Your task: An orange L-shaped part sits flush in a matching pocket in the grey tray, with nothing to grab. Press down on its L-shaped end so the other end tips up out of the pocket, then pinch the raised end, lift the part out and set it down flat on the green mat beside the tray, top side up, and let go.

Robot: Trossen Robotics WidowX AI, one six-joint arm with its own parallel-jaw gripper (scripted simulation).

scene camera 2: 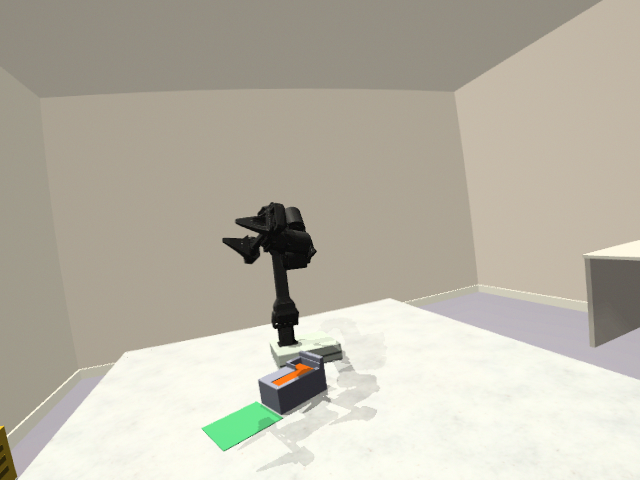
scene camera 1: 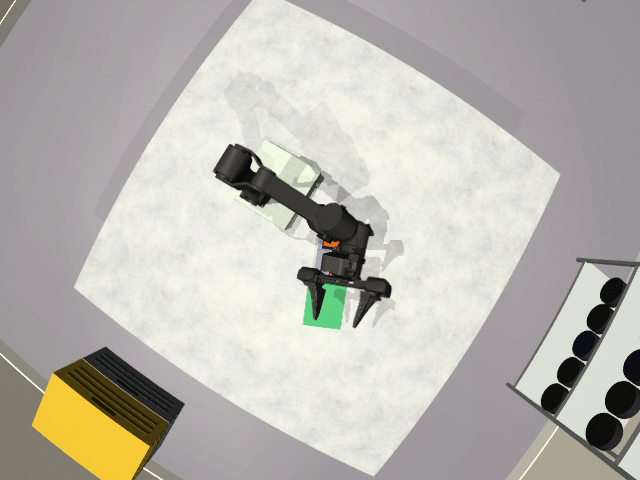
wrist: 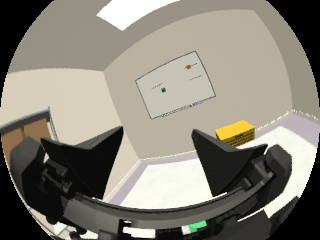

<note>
My gripper [scene camera 1: 334, 324] is open, with nothing in its grasp. Also in view: a green mat [scene camera 2: 229, 431].
My gripper also shows in scene camera 2 [scene camera 2: 228, 231] and in the wrist view [wrist: 158, 131]. The green mat also shows in scene camera 1 [scene camera 1: 331, 314].
</note>
